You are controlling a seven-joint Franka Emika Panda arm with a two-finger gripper.
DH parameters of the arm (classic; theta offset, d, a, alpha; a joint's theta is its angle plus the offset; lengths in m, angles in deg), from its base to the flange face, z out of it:
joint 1: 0 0.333 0 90
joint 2: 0 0 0 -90
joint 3: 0 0.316 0.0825 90
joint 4: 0 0 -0.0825 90
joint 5: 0 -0.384 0 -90
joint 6: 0 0 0.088 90
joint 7: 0 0.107 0 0
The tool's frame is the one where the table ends.
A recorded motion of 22 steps. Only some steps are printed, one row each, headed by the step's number.
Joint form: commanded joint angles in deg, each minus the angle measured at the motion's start. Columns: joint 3, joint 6, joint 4, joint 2, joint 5, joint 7, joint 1.
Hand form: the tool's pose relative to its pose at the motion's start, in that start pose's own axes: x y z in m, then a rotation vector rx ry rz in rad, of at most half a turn. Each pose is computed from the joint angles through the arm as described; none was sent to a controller.
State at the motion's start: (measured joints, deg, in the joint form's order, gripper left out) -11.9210 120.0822 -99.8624 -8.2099 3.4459 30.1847 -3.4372
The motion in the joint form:
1: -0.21 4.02 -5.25 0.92 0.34 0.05 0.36
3: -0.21 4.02 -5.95 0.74 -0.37 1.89 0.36
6: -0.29 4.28 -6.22 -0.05 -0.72 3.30 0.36
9: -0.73 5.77 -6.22 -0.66 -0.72 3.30 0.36
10: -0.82 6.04 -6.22 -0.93 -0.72 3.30 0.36
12: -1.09 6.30 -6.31 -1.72 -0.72 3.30 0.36
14: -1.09 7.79 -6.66 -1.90 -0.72 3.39 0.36
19: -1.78 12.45 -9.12 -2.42 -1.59 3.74 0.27
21: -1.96 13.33 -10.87 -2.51 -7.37 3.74 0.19
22: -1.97 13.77 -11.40 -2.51 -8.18 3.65 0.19
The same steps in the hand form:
1: -0.0145 0.0049 0.0254 -0.0020 -0.0049 -0.0079
3: -0.0178 0.0055 0.0328 -0.0014 -0.0232 0.0302
6: -0.0188 0.0054 0.0430 -0.0070 -0.0361 0.0579
9: -0.0146 0.0073 0.0475 -0.0027 -0.0208 0.0640
10: -0.0139 0.0075 0.0500 -0.0039 -0.0201 0.0649
12: -0.0132 0.0091 0.0589 -0.0130 -0.0270 0.0676
14: -0.0125 0.0083 0.0613 -0.0046 -0.0125 0.0686
19: -0.0133 0.0157 0.0786 0.0157 0.0091 0.0949
21: -0.0199 0.0197 0.0913 0.0686 -0.0429 0.1675
22: -0.0218 0.0205 0.0945 0.0761 -0.0493 0.1763

